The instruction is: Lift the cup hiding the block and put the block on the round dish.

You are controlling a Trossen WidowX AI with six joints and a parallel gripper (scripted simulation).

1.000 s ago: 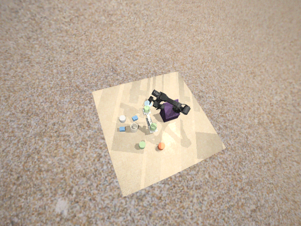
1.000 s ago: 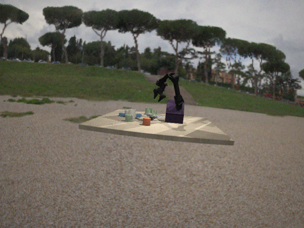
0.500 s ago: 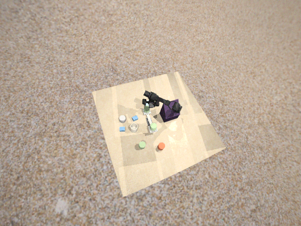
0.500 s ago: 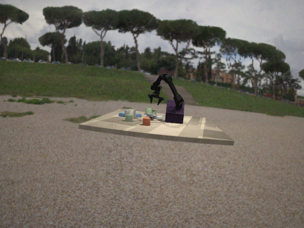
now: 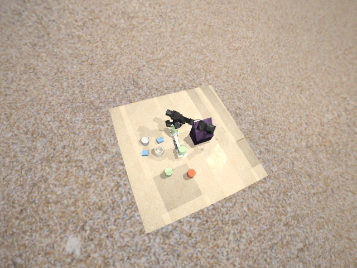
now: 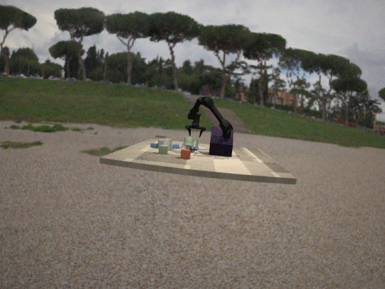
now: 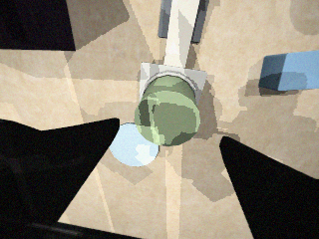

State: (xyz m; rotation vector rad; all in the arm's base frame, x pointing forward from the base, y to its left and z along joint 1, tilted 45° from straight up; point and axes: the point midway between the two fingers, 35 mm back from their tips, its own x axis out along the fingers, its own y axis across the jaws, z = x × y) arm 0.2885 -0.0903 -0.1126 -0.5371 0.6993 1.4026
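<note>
The balance beam is 140 mm to the left of my gripper tip, 80 mm below it and 20 mm ahead of it. Also, from my gripper tip: orange cylinder 460 mm to the left, 80 mm below, 30 mm ahead.
</note>
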